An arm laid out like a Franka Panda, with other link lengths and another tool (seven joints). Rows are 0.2 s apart.
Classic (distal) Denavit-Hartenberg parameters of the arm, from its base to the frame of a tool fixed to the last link. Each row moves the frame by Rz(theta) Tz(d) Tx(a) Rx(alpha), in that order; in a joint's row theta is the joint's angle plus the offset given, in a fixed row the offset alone. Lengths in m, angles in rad.
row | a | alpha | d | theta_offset
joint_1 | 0 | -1.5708 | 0.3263 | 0
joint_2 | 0 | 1.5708 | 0 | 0
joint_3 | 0.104 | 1.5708 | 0.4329 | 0
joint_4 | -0.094 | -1.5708 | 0 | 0
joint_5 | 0 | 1.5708 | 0.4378 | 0
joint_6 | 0.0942 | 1.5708 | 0 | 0
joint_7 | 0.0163 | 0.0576 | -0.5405 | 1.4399
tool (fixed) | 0 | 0 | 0.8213 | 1.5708
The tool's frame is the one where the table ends.
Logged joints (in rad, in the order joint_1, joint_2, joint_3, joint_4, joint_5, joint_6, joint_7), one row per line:
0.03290, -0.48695, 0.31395, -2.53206, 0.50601, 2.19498, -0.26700
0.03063, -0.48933, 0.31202, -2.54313, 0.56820, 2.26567, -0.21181
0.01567, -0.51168, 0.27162, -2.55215, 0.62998, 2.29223, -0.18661
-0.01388, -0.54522, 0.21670, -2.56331, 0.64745, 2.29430, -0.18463
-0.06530, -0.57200, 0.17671, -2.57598, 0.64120, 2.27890, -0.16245
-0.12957, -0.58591, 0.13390, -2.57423, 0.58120, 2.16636, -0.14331
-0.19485, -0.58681, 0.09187, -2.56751, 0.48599, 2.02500, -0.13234
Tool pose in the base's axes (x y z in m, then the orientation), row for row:
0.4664, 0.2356, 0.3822, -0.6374, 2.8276, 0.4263
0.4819, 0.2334, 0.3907, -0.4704, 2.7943, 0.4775
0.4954, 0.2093, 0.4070, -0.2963, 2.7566, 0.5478
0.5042, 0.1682, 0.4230, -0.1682, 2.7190, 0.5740
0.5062, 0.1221, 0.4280, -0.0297, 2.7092, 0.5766
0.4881, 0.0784, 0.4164, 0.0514, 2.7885, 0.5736
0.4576, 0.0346, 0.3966, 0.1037, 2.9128, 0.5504
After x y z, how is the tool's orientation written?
As a rotation vector, in radians.
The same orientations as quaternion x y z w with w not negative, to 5 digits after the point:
-0.21634, 0.95973, 0.14469, 0.10573
-0.16223, 0.96370, 0.16468, 0.13361
-0.10354, 0.96330, 0.19143, 0.15710
-0.05945, 0.96108, 0.20289, 0.17784
-0.01054, 0.96121, 0.20457, 0.18471
0.01786, 0.96875, 0.19927, 0.14659
0.03483, 0.97824, 0.18485, 0.08760

